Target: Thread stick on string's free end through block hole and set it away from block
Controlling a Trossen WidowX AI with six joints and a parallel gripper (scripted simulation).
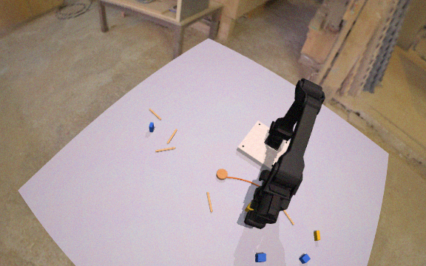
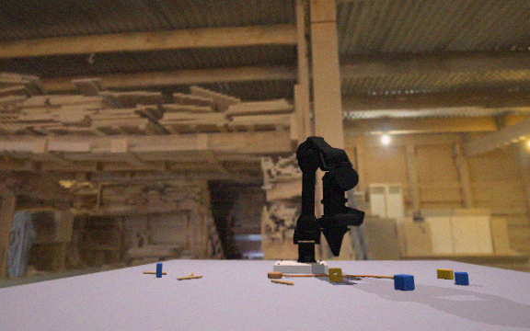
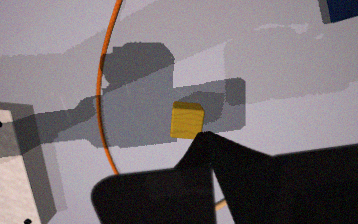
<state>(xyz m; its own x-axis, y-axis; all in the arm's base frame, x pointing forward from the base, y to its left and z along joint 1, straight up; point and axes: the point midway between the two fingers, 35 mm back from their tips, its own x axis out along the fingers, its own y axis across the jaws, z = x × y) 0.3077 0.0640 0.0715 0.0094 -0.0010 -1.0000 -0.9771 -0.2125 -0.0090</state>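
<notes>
The round wooden button lies 7 cm behind my gripper tip, 16 cm to the right of it and 5 cm below it. Round my gripper tip: blue piece: 6 cm behind, 49 cm to the right, 4 cm below; then loose stick: 6 cm ahead, 13 cm to the right, 6 cm below.
</notes>
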